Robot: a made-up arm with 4 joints. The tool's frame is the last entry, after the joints.
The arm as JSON. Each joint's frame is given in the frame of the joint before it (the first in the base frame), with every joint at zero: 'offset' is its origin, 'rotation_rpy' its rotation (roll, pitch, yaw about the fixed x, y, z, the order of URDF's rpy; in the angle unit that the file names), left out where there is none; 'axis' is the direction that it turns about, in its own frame. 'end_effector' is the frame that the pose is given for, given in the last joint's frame.
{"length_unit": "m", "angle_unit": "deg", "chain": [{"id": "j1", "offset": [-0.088, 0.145, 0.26], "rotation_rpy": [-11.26, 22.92, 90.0], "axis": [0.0, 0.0, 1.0]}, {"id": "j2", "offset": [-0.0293, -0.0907, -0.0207], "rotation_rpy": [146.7, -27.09, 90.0], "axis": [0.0, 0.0, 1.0]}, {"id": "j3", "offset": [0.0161, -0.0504, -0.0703], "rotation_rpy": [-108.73, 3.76, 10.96], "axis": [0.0, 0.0, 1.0]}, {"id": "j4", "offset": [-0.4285, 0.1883, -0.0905], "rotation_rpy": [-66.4, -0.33, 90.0], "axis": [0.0, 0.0, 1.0]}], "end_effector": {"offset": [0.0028, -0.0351, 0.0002], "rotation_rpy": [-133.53, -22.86, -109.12]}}
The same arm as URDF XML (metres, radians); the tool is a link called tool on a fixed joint. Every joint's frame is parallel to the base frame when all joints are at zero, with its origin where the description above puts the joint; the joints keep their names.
<robot name="arm">
  <joint name="j1" type="continuous">
    <parent link="base_link"/>
    <child link="link1"/>
    <origin xyz="-0.088 0.145 0.26" rpy="0 0 0"/>
    <axis xyz="-0.195306 0.381911 0.903327"/>
  </joint>
  <joint name="j2" type="continuous">
    <parent link="link1"/>
    <child link="link2"/>
    <origin xyz="0.093 -0.028 0.009" rpy="0 0 0"/>
    <axis xyz="-0.228009 0.192508 -0.954438"/>
  </joint>
  <joint name="j3" type="continuous">
    <parent link="link2"/>
    <child link="link3"/>
    <origin xyz="-0.007 -0.061 0.063" rpy="0 0 0"/>
    <axis xyz="0.404807 0.820114 0.404407"/>
  </joint>
  <joint name="j4" type="continuous">
    <parent link="link3"/>
    <child link="link4"/>
    <origin xyz="0.38 -0.287 -0.0221" rpy="0 0 0"/>
    <axis xyz="0.985615 0.076101 -0.150902"/>
  </joint>
  <joint name="tool_joint" type="fixed">
    <parent link="link4"/>
    <child link="tool"/>
    <origin xyz="0.001 0.029 0.02" rpy="-0.5415 -0.1216 1.2204"/>
  </joint>
  <link name="base_link"/>
  <link name="link1"/>
  <link name="link2"/>
  <link name="link3"/>
  <link name="link4"/>
  <link name="tool"/>
</robot>

